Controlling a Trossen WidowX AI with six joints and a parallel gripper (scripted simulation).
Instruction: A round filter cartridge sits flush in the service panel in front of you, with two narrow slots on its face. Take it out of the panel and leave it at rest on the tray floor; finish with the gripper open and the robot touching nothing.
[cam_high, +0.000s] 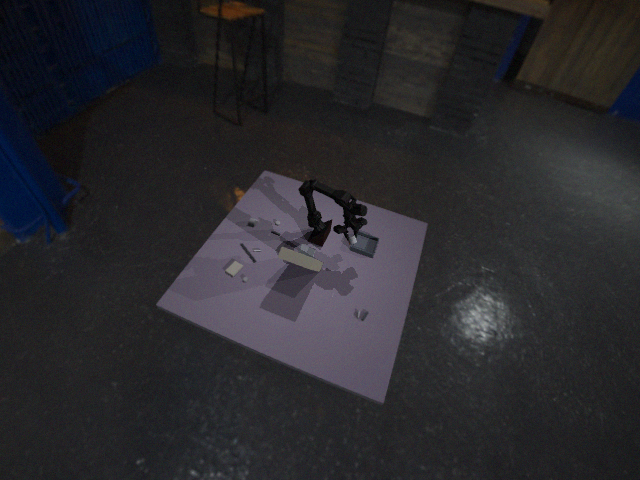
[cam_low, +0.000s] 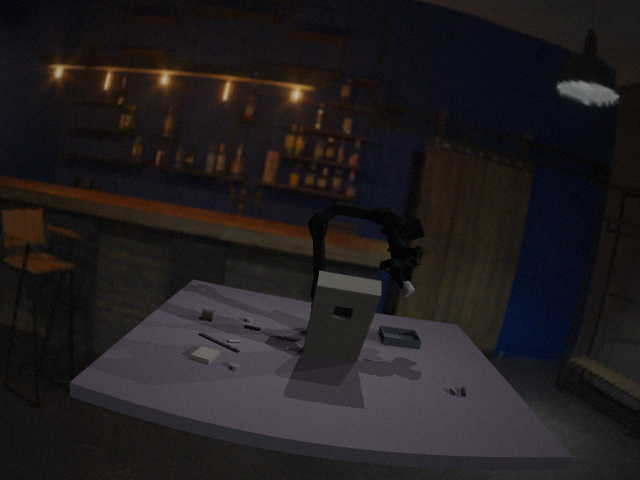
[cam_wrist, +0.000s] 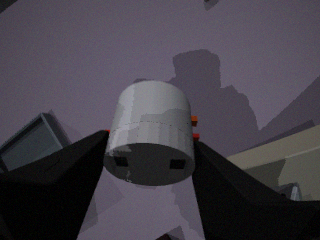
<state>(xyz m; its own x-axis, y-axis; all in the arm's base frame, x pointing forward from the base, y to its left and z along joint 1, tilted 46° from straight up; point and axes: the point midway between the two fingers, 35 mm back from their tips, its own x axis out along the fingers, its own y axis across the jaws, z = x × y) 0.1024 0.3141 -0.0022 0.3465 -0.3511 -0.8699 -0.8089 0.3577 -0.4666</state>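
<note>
The tray lies 25 cm below my gripper tip, 22 cm behind it and 4 cm to the left of it. Round my gripper tip: service panel: 20 cm to the right, 19 cm ahead, 11 cm below; flat cream block: 56 cm to the right, 36 cm ahead, 25 cm below.
</note>
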